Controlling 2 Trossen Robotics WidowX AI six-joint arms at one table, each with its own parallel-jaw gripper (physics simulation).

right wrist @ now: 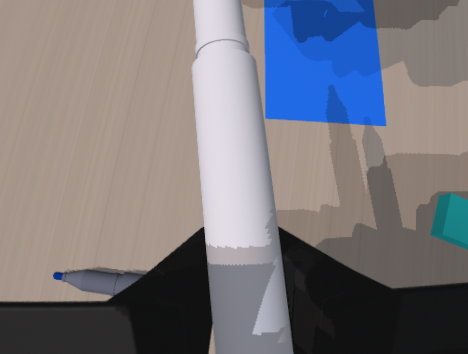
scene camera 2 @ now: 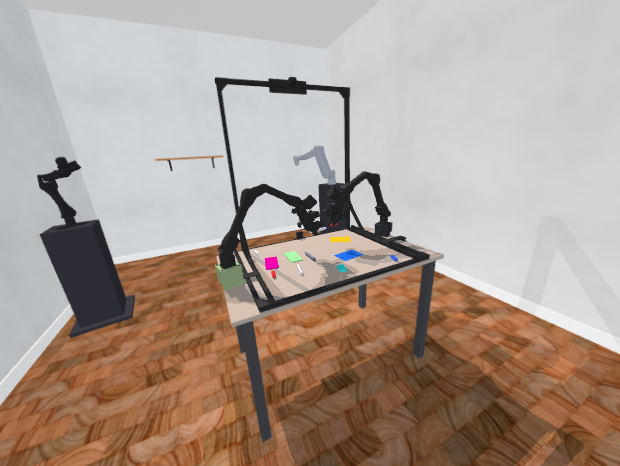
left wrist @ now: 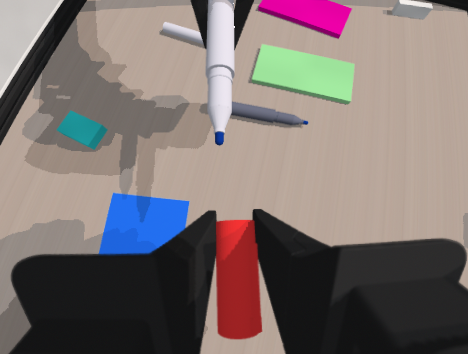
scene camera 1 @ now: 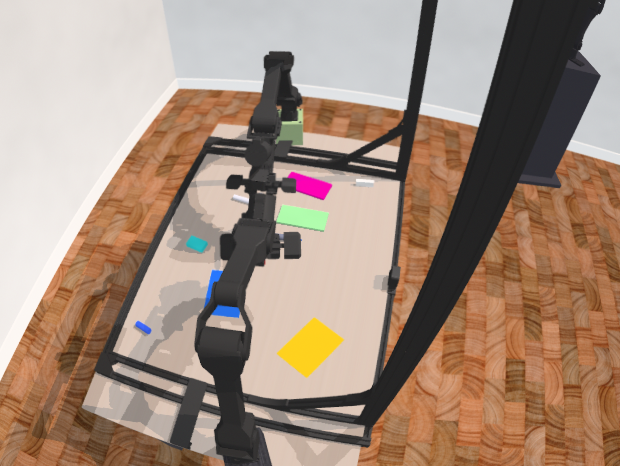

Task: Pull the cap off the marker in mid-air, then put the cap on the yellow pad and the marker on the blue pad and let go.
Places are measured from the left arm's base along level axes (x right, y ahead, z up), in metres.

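Pixels of known places: left gripper, fingertip midpoint: (scene camera 2: 331,226) (left wrist: 234,218); right gripper, fingertip midpoint: (right wrist: 238,239) (scene camera 2: 316,234) (left wrist: 219,49); left arm's base, origin of the base link: (scene camera 2: 383,223) (scene camera 1: 243,450); right arm's base, origin of the base link: (scene camera 2: 228,265) (scene camera 1: 289,116).
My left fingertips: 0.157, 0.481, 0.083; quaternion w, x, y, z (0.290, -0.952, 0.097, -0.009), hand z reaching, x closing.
For each thing: its top centre in the pictures, then the offset to it from my left fingertips, as dx, dy, dz.
- red cap, middle of its top: (left wrist: 238,277) -0.004, -0.026, +0.015
- white marker, middle of its top: (right wrist: 237,125) (left wrist: 219,29) +0.016, +0.108, +0.016
- blue pad, middle of its top: (right wrist: 323,43) (left wrist: 138,255) (scene camera 1: 224,293) (scene camera 2: 348,254) -0.124, -0.002, -0.170
- yellow pad, middle of its top: (scene camera 1: 310,346) (scene camera 2: 340,239) +0.068, -0.220, -0.170
- green block, middle of its top: (left wrist: 304,71) (scene camera 1: 302,217) (scene camera 2: 292,256) +0.157, +0.208, -0.163
- magenta block, middle of its top: (left wrist: 305,6) (scene camera 1: 307,184) (scene camera 2: 271,262) +0.207, +0.342, -0.163
- teal block, middle of its top: (left wrist: 78,127) (scene camera 1: 196,242) -0.185, +0.188, -0.156
- dark grey marker, middle of its top: (left wrist: 258,109) +0.068, +0.151, -0.152
- white stick, middle of its top: (left wrist: 196,32) (scene camera 1: 250,200) +0.009, +0.315, -0.155
- blue stick, middle of its top: (scene camera 1: 142,326) -0.382, -0.072, -0.150
- white block, middle of its top: (left wrist: 416,3) (scene camera 1: 365,180) +0.397, +0.299, -0.149
My left gripper (left wrist: 234,218) is shut on the red cap (left wrist: 237,280) (scene camera 2: 334,224), holding it in the air. My right gripper (right wrist: 238,239) is shut on the white marker (right wrist: 230,125) (left wrist: 220,50), also in the air, its bare blue tip pointing towards the left gripper. Marker and cap are apart, with a gap between them. The blue pad (scene camera 1: 213,285) (scene camera 2: 349,255) (left wrist: 145,220) (right wrist: 320,95) lies flat on the table, partly hidden by the left arm in scene camera 1. The yellow pad (scene camera 1: 310,346) (scene camera 2: 340,239) lies at the lower right in scene camera 1.
A green block (scene camera 1: 302,217), a magenta block (scene camera 1: 313,185), a teal block (scene camera 1: 196,244) and a dark grey marker (left wrist: 255,111) lie on the table. A white stick (left wrist: 180,32), a blue stick (scene camera 1: 143,327) and a white block (scene camera 1: 364,182) lie further out. A black frame surrounds the table top.
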